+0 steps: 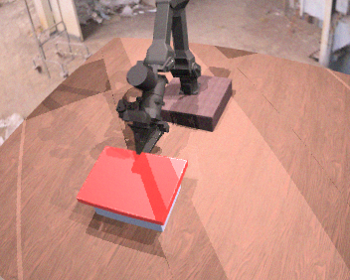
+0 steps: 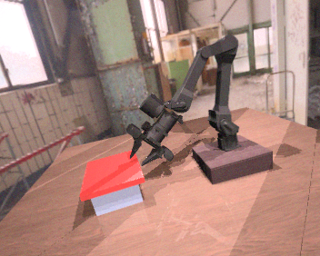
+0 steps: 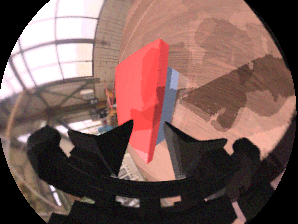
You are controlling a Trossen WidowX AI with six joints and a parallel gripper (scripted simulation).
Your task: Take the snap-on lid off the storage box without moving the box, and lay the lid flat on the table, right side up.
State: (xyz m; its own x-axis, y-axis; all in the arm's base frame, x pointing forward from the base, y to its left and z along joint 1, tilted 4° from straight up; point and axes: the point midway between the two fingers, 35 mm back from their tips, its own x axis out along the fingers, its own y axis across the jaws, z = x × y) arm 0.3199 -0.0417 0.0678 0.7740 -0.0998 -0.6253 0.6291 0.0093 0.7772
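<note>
The lid lies 80 mm ahead of my gripper tip. Round my gripper tip: storage box (80 mm ahead, 50 mm below).
</note>
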